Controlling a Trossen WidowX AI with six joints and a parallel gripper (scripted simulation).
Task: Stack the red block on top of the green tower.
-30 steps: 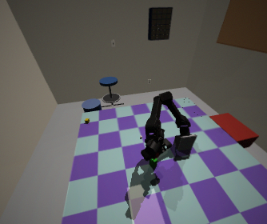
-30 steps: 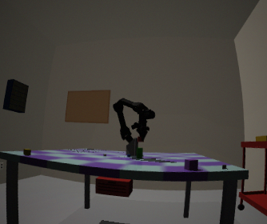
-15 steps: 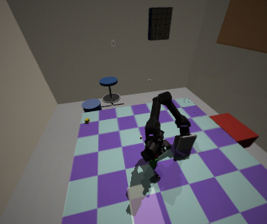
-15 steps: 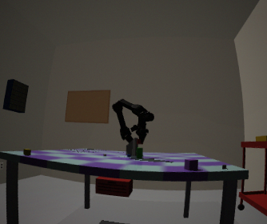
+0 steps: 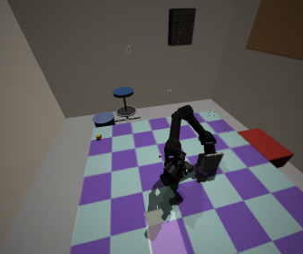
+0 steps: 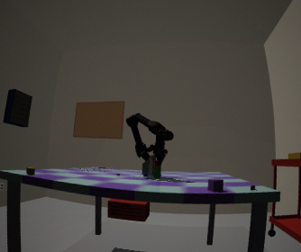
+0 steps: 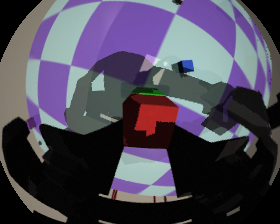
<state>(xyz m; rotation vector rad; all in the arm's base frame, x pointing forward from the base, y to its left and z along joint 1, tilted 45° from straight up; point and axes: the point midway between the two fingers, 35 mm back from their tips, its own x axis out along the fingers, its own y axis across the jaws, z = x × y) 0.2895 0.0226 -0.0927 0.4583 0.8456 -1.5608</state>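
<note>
Right now the red block is 1 cm to the right of my gripper tip and 1 cm above it. Also, from my gripper tip: yellow block: 65 cm to the right, 42 cm ahead, 7 cm below; blue block: 9 cm to the right, 7 cm below, 5 cm behind; purple block: 53 cm ahead, 22 cm to the left, 6 cm below.
</note>
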